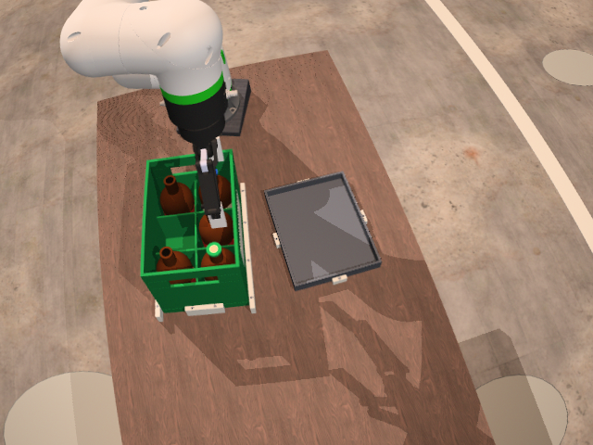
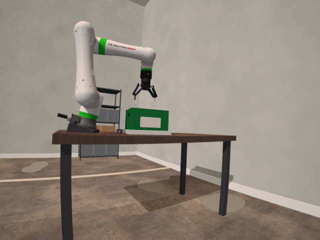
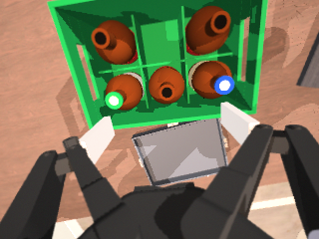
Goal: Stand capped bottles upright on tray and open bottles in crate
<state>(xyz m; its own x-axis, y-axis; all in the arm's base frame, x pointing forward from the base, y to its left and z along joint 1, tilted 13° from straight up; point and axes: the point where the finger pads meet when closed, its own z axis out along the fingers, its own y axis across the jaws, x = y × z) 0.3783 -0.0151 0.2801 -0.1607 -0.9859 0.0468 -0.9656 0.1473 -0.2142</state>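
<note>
Now: hand 15 cm above the green crate, 6 cm to the left of it and 2 cm past it. Round my hand: grey tray: 22 cm below, 20 cm to the left, 1 cm ahead; then capped brown bottle: 15 cm below, 8 cm ahead, 3 cm to the right.
</note>
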